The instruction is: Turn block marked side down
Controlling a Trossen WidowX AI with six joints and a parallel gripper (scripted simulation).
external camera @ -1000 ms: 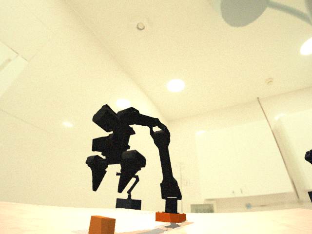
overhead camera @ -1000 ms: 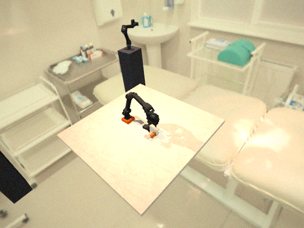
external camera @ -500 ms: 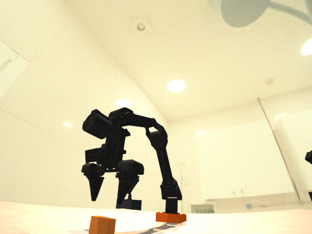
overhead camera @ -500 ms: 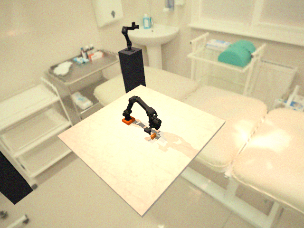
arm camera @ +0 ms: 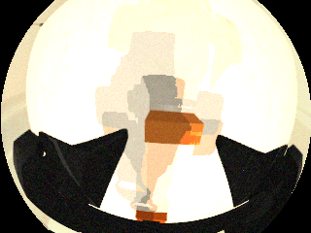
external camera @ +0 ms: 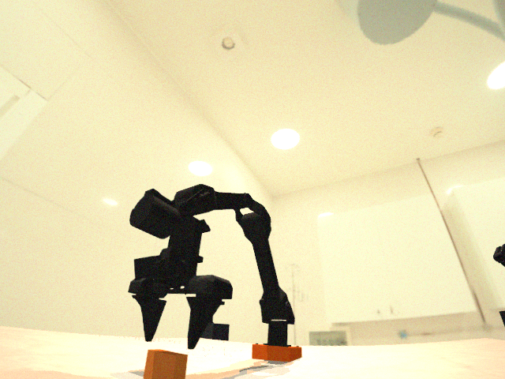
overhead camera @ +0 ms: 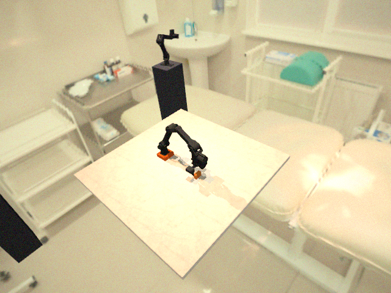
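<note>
The orange block is 3 cm below my gripper tip and 1 cm behind it.
</note>
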